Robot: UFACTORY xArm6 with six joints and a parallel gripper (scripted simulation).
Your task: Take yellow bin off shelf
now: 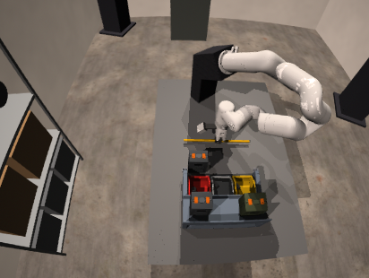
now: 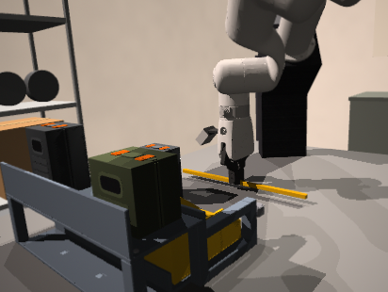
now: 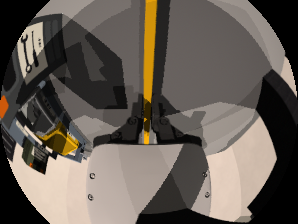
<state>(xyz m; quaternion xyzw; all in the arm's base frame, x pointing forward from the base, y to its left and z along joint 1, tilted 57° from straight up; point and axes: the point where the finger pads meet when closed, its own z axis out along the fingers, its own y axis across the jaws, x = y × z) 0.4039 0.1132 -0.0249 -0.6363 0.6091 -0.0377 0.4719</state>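
The yellow open bin lies 250 mm ahead of my hand, 210 mm to the left of it and 10 mm above it. From my hand the other things lie so: grey bin (290 mm ahead, 100 mm to the left, 10 mm above); then red bin (330 mm ahead, 10 mm to the right, 10 mm above); then yellow bar (20 mm below).
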